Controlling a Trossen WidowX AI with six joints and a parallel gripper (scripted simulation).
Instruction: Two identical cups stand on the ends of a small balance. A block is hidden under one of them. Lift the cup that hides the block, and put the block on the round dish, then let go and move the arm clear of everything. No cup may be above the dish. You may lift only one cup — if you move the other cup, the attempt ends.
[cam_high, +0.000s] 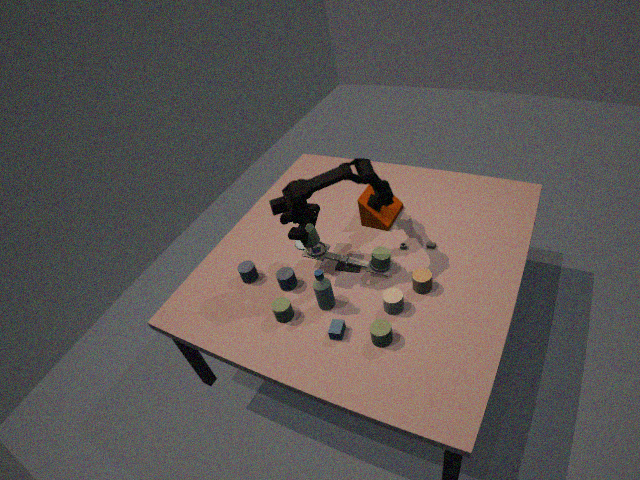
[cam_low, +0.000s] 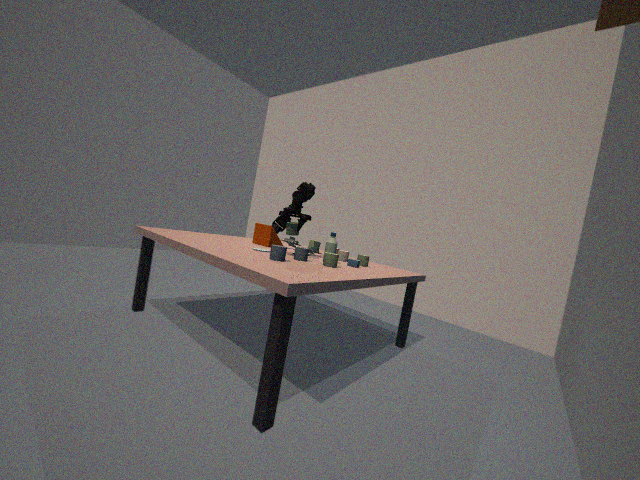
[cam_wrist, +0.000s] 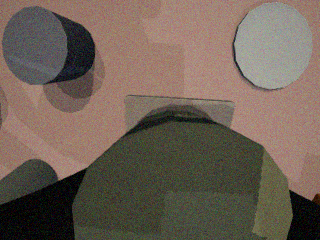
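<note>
Right now my gripper tip is 2 cm to the right of the grey block and 5 cm above it. From my gripper tip the other things lie so: bottle (19 cm ahead, 12 cm to the left, 3 cm below); then pale round dish (11 cm behind, 9 cm to the right, 13 cm below).
</note>
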